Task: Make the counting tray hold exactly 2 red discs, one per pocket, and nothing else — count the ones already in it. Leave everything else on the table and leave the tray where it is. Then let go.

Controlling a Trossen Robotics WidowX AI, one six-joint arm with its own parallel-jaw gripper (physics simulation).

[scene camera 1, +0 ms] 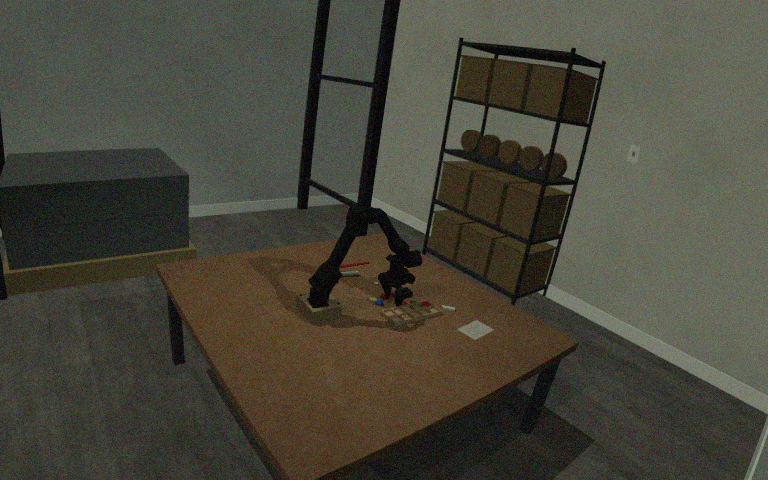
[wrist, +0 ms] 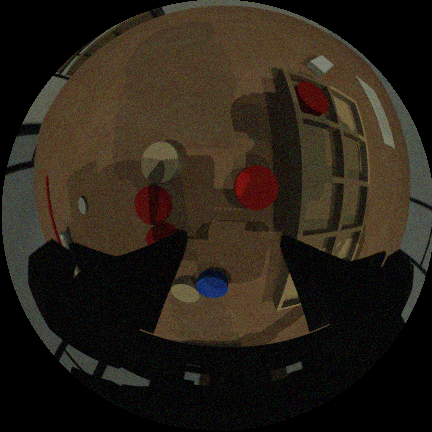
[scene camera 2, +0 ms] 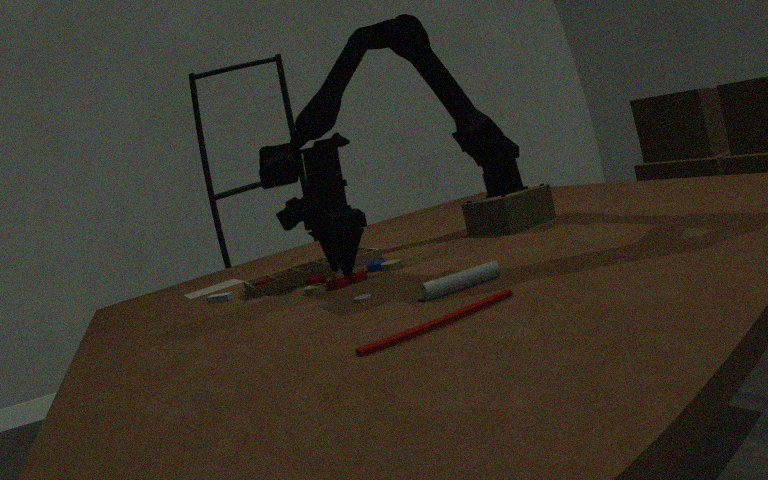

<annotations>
The gripper is open and holds nothing. Also in view: a blue disc. A red rod rests on the table.
</annotations>
